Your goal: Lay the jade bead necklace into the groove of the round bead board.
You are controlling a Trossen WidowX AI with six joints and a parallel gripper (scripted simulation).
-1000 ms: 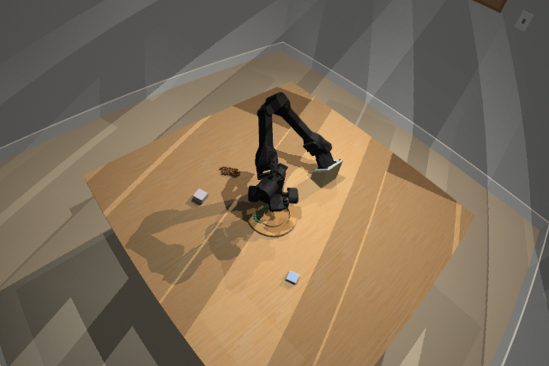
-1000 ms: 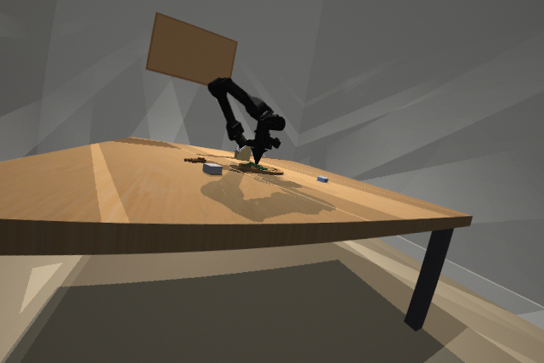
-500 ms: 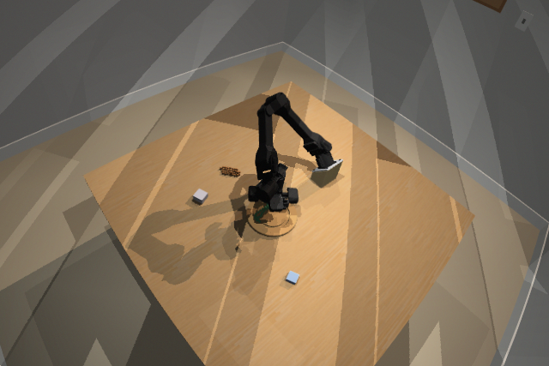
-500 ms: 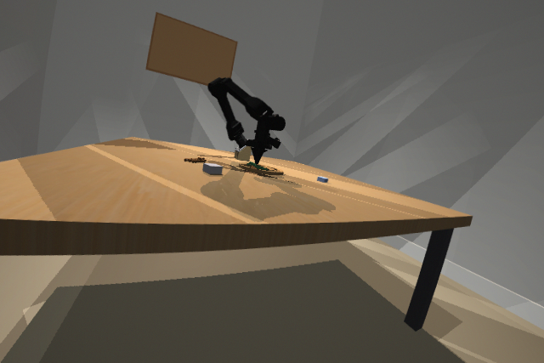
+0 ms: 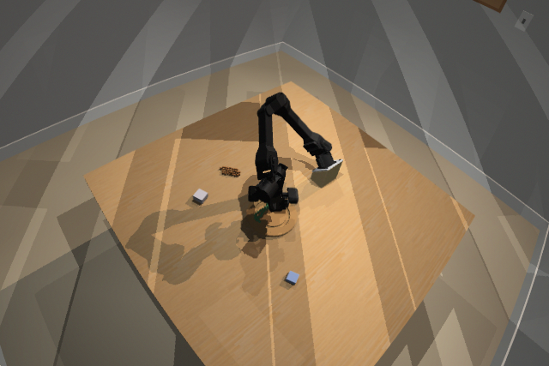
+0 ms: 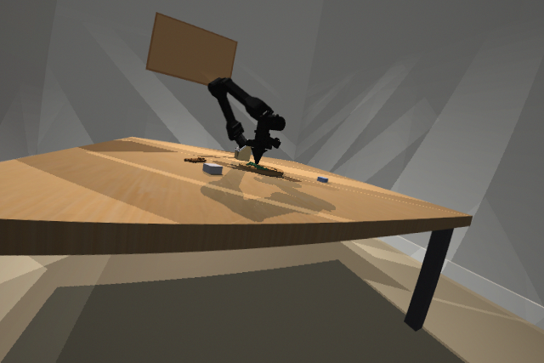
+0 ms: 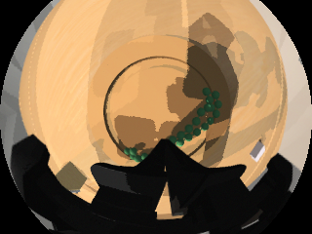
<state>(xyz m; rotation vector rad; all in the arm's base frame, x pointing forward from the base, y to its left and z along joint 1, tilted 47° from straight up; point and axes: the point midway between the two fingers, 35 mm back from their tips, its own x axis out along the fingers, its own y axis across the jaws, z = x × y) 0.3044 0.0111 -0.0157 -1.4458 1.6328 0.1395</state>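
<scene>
Now: the round wooden bead board 20 mm to the left of my gripper tip, 10 mm below it and 10 mm ahead of it. Also, from my gripper tip: blue block (280 mm to the left, 100 mm ahead, 10 mm below); pale grey block (210 mm ahead, 190 mm to the right, 10 mm below).
</scene>
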